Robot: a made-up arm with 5 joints.
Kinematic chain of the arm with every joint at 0, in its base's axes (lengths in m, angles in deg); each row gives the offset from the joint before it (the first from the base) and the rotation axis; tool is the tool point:
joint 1: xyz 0 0 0.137 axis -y
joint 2: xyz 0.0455 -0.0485 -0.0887 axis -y
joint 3: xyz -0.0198 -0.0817 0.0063 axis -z
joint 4: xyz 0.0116 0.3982 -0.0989 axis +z
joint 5: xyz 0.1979 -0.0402 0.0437 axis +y
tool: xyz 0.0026 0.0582 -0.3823
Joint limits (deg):
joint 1: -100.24..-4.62
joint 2: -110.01..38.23
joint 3: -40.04..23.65
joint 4: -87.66..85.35
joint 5: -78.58..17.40
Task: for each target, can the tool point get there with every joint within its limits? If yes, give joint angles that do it. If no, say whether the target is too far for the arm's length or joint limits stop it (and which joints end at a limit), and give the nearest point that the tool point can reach.
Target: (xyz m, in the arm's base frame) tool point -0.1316 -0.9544 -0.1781
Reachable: no: joint limits stop it (at a limit: joint 3, joint 5) | nearest point -0.1201 -0.3431 -0.1506 | short by 0.612 m
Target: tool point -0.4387 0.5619 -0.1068
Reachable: yes | joints -24.02 -79.37 9.98 65.89 -23.44
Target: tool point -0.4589 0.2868 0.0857
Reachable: yes | joints -45.11 -57.69 -11.66 -8.98 8.75
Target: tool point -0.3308 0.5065 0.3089
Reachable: yes | joints -23.83 -89.54 -30.45 37.69 -15.50
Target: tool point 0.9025 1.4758 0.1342
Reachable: no: too far | nearest point 0.4798 0.7324 0.0905 | short by 0.856 m
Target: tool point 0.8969 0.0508 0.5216
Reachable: no: joint limits stop it (at a limit: joint 1, joint 2, joint 3, joint 5) | nearest point 0.6979 0.1087 0.3369 | short by 0.278 m
